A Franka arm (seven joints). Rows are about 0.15 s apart.
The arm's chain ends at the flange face. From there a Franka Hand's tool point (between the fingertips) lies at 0.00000 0.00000 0.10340 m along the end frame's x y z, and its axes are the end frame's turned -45 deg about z.
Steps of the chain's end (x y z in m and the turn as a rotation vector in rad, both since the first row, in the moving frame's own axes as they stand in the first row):
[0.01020, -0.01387, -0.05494, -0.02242, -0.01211, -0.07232]
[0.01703, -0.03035, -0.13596, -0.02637, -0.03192, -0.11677]
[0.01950, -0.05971, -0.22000, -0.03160, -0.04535, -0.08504]
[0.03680, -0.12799, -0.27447, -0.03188, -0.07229, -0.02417]
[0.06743, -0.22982, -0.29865, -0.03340, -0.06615, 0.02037]
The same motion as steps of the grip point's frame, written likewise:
[0.01453, -0.00175, -0.05497, -0.00729, -0.02442, -0.07232]
[0.02923, -0.00957, -0.13605, 0.00392, -0.04122, -0.11677]
[0.05035, -0.02920, -0.22016, 0.00972, -0.05441, -0.08504]
[0.10888, -0.06734, -0.27479, 0.02857, -0.07366, -0.02417]
[0.20294, -0.11729, -0.29893, 0.02316, -0.07039, 0.02037]

